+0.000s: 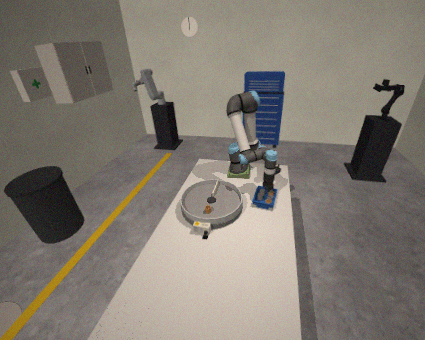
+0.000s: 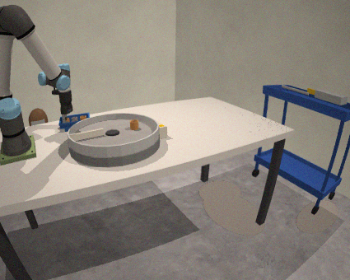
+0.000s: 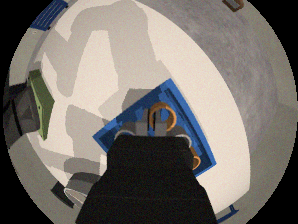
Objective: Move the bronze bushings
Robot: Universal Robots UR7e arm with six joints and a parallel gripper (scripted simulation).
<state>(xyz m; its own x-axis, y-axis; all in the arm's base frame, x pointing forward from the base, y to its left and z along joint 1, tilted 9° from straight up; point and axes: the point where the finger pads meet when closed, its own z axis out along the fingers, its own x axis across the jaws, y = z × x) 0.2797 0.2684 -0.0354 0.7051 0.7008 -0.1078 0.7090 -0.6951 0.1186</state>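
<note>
Right now my hand is 6 cm short of the blue crate, 3 cm to the left of it and 2 cm above it. Round my hand: grey turntable 39 cm to the right, 19 cm ahead, 1 cm above.
</note>
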